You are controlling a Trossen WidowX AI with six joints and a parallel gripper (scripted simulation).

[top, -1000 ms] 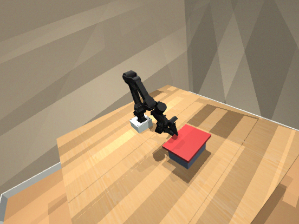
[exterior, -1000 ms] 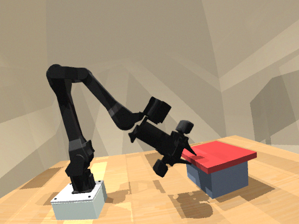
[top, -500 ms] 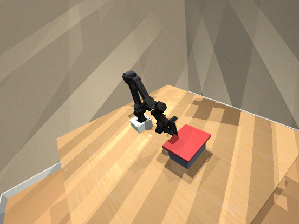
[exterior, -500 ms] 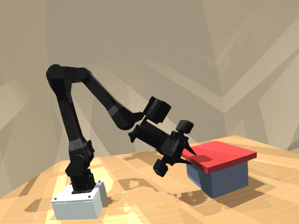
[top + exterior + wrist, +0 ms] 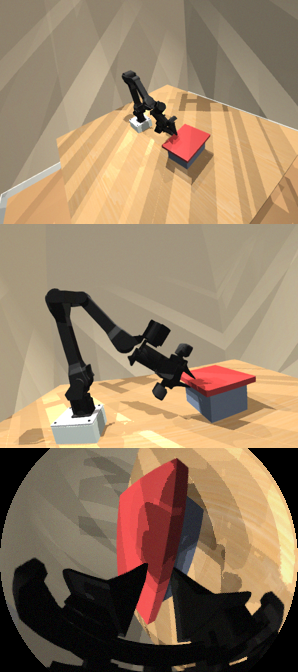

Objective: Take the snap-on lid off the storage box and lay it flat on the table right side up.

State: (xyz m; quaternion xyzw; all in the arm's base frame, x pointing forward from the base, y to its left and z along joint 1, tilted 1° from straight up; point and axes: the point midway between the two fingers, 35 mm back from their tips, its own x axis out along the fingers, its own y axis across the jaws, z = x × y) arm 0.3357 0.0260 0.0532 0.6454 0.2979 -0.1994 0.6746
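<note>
My gripper tip is 7 cm short of the red lid and 1 cm to the right of it. Round my gripper tip: storage box 7 cm ahead, 1 cm to the left, 5 cm below.
</note>
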